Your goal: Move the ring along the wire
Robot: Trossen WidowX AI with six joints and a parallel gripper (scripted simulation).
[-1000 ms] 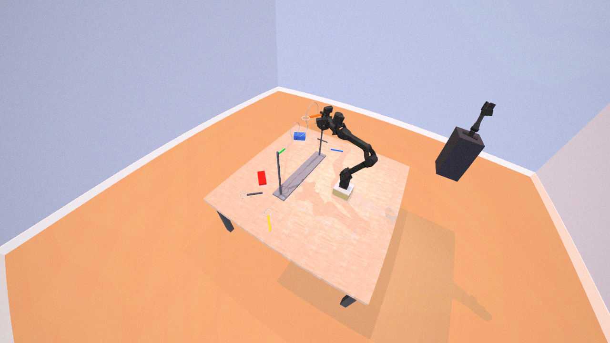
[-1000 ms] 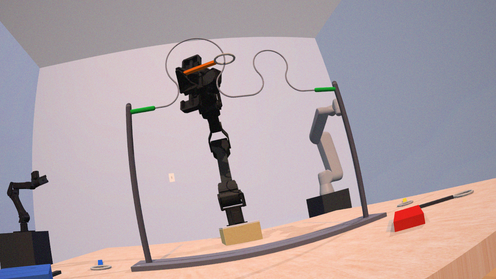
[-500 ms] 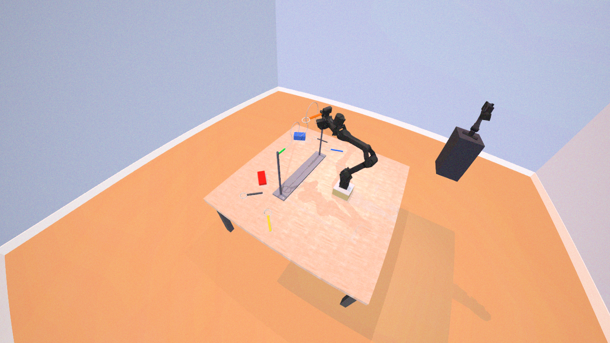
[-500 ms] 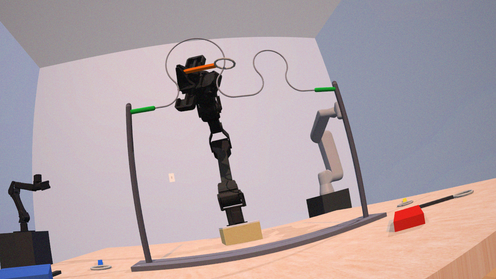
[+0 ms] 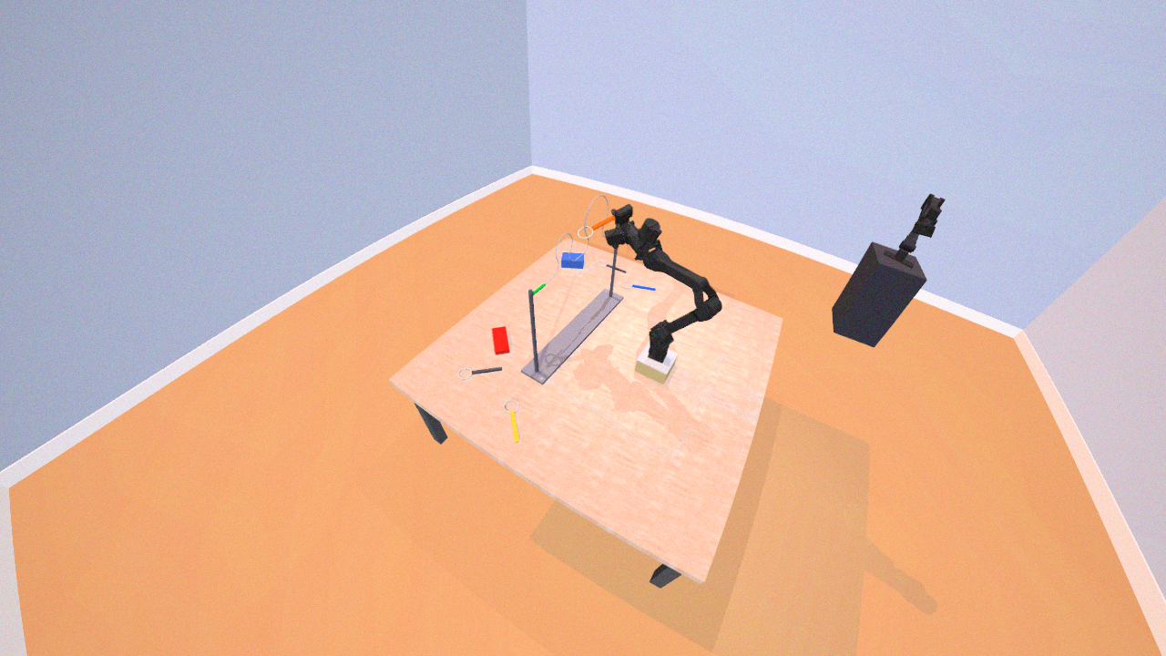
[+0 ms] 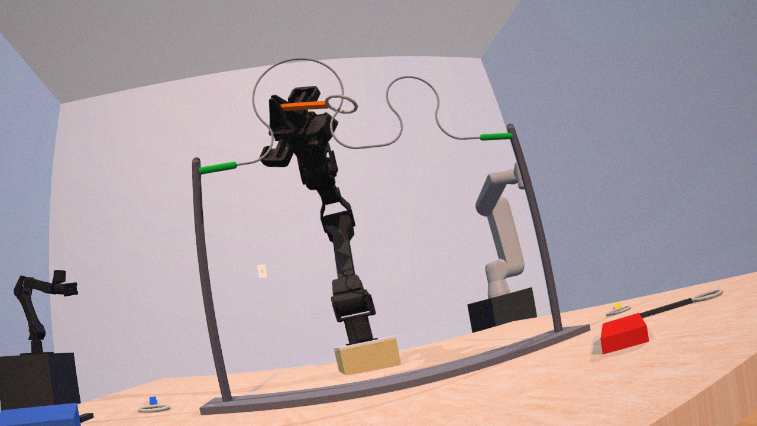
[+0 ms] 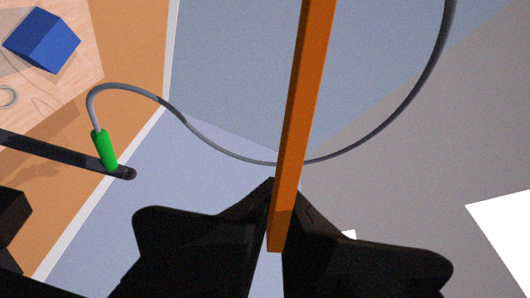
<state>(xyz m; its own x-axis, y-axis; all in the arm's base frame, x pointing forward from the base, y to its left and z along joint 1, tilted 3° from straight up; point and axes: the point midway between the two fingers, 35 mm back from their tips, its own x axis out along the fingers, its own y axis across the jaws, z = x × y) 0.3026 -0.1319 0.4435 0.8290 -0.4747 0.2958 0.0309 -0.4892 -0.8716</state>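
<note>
My gripper tip is 230 mm above the wire rig, 140 mm to the right of it and 50 mm short of it. The rest, counted from my gripper tip: orange-handled ring 80 mm to the left, 40 mm below, 20 mm ahead; then blue block 500 mm below, 320 mm ahead, 310 mm to the right; then blue-handled ring 520 mm below, 290 mm to the right, 50 mm behind.
</note>
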